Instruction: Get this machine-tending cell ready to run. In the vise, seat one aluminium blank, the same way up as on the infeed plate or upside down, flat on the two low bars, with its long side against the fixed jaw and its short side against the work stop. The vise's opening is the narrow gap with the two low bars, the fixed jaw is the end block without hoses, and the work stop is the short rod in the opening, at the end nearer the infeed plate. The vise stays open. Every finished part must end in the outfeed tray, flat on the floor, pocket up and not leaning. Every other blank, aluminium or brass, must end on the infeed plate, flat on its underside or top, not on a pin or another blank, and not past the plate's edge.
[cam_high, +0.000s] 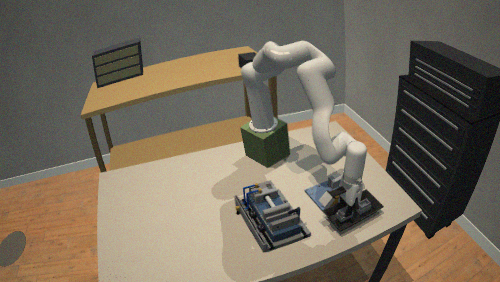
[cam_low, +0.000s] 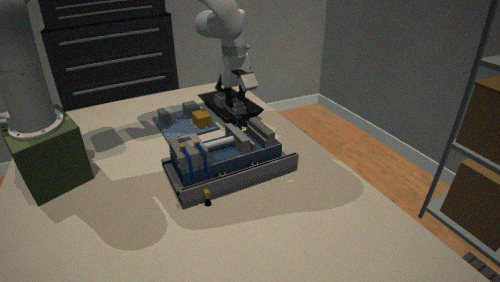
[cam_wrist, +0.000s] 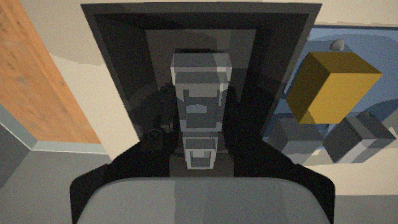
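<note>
Right now my hand is 120 mm past the brass blank, 10 mm to the left of it and 40 mm above it.
</note>
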